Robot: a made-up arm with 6 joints.
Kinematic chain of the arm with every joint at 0, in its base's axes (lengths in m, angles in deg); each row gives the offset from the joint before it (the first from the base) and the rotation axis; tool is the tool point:
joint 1: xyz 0 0 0.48 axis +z
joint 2: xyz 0.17 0 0 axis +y
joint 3: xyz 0 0 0.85 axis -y
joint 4: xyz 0 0 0.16 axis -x
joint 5: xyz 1.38 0 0 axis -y
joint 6: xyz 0.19 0 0 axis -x
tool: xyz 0 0 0
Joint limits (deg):
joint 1: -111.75..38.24
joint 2: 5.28..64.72
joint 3: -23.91..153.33
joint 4: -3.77..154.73
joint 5: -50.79..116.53
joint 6: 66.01..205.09
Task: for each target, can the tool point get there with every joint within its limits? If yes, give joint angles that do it. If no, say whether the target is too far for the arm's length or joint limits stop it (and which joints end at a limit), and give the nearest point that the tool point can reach.
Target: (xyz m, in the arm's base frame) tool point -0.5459 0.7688 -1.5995
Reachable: no: joint limits stop it (at a limit: joint 1, joint 2, joint 3) | nearest point 0.7364 0.7076 -0.6461 | short by 1.599 m
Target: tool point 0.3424 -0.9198 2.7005
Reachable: yes | joints -70.22 38.22 111.53 41.19 4.99 127.84
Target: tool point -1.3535 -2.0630 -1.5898
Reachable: no: too far | nearest point -0.7064 -1.6064 -0.4979 | short by 1.349 m
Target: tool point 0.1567 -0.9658 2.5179
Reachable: yes | joints -91.64 43.33 118.03 85.55 76.58 83.22
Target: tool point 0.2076 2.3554 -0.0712
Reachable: no: joint limits stop it (at a limit: joint 1) | nearest point 1.1555 1.1525 -0.0712 | short by 1.531 m
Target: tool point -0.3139 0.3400 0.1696
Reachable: no: joint limits stop it (at a limit: joint 1, joint 2, joint 3, joint 4, joint 5) | nearest point 0.7215 0.6610 -0.4516 | short by 1.249 m
